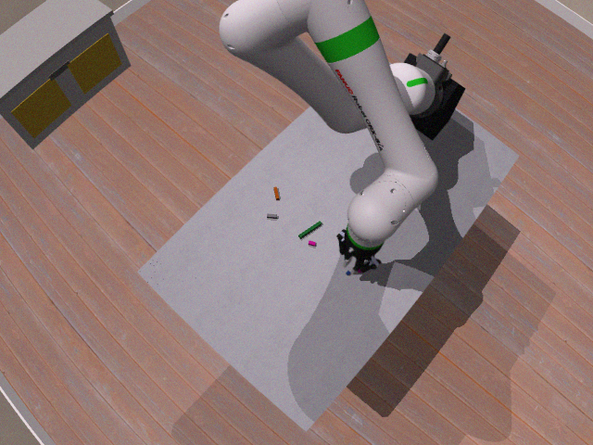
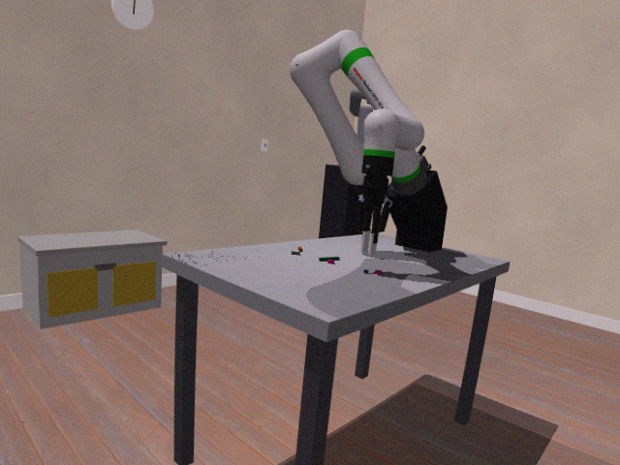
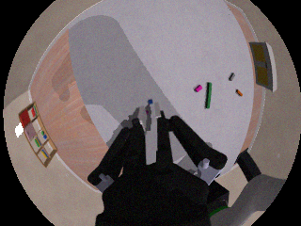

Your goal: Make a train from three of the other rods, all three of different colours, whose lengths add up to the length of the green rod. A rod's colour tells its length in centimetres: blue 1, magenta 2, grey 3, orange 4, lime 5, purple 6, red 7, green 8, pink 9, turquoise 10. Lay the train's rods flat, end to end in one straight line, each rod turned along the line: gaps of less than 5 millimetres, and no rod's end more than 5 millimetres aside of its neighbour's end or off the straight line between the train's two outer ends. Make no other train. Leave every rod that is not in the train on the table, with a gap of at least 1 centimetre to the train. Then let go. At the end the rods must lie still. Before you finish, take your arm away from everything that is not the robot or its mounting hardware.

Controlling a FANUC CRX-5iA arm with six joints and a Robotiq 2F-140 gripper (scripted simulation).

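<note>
Now: the small blue rod 9 cm below my hand. Also, from my hand: orange rod: 33 cm to the right, 9 cm below, 5 cm behind; then grey rod: 29 cm to the right, 9 cm below, 2 cm ahead; then green rod: 17 cm to the right, 9 cm below, 3 cm behind.
</note>
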